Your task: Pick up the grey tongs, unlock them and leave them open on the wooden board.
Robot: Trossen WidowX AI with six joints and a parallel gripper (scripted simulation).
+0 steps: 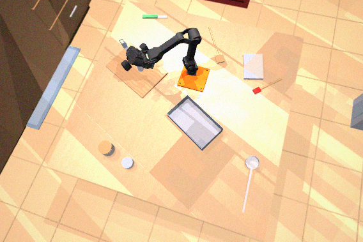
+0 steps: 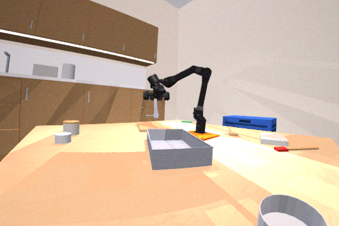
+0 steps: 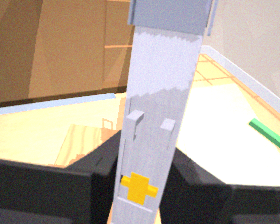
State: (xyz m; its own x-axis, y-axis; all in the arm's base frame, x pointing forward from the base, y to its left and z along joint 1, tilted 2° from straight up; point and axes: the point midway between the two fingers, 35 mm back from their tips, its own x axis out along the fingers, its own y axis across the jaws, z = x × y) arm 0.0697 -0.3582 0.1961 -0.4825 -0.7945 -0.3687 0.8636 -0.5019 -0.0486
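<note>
Now: gripper tip 3 cm to the right of the yellow lock piece, 2 cm short of it and 1 cm below it. Also, from my gripper tip: lidded jar: 56 cm ahead, 17 cm below, 1 cm to the right; then roasting tin: 47 cm to the left, 30 cm ahead, 18 cm below; then wooden board: 20 cm below, 1 cm to the left.
</note>
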